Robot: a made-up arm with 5 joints.
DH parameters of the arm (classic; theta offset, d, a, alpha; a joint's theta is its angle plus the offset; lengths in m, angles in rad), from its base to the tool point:
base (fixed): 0.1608 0 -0.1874 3.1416
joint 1: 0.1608 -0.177 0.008 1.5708
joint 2: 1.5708 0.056 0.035 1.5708
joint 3: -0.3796 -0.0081 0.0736 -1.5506
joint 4: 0 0.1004 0.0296 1.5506
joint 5: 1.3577 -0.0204 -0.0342 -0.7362
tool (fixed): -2.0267 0.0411 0 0
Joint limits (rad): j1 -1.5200..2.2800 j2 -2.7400..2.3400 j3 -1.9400..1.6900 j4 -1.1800..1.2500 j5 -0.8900..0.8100
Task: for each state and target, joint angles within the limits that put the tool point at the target. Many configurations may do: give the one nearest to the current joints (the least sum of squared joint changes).
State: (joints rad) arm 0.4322 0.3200 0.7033 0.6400 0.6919
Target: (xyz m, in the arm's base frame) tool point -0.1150 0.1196 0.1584
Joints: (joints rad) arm 0.4971 0.4448 1.4746 0.6985 0.5490
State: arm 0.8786 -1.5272 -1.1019 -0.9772 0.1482
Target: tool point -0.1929 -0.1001 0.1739
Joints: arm 1.1570 -1.4383 -1.7496 -0.9456 0.3104
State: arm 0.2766 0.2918 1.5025 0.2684 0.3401
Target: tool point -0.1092 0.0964 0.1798
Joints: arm 0.4493 0.3924 1.6072 -0.1393 0.1540
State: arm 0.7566 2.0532 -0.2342 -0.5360 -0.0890
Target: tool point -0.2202 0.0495 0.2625
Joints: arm 0.8789 2.3357 -0.7615 -0.5819 0.1295
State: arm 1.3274 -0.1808 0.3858 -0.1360 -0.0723
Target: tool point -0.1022 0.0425 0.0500
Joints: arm 0.8984 0.1306 -0.0641 -0.0385 -0.4040
